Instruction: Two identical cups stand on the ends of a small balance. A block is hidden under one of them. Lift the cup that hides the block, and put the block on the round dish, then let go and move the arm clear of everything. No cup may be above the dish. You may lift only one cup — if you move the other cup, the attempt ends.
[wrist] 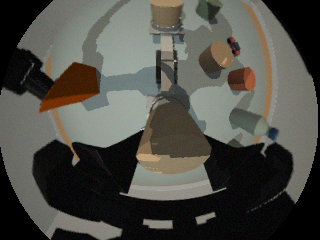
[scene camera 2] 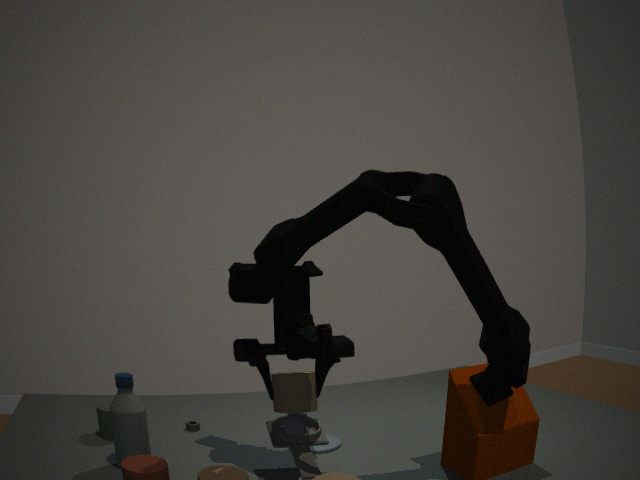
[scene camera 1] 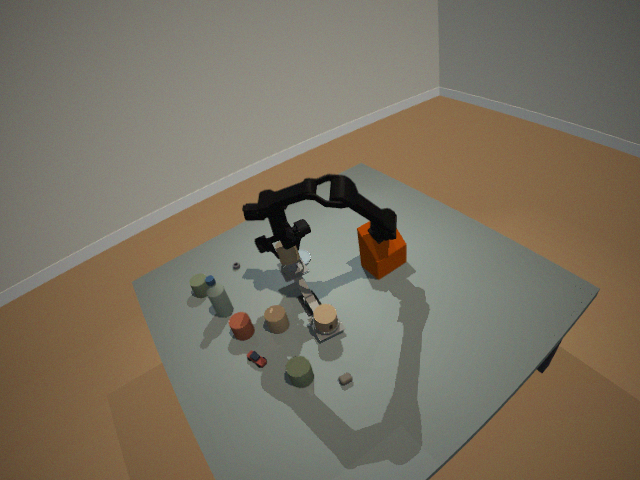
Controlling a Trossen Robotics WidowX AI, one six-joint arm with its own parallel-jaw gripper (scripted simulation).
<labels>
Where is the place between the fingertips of my gripper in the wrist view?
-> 170, 133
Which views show my gripper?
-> The wrist view, scene camera 2 and scene camera 1: all of them.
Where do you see a bottle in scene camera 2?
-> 128, 415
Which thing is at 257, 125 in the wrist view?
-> A bottle.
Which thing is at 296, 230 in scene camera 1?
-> My gripper.
</labels>
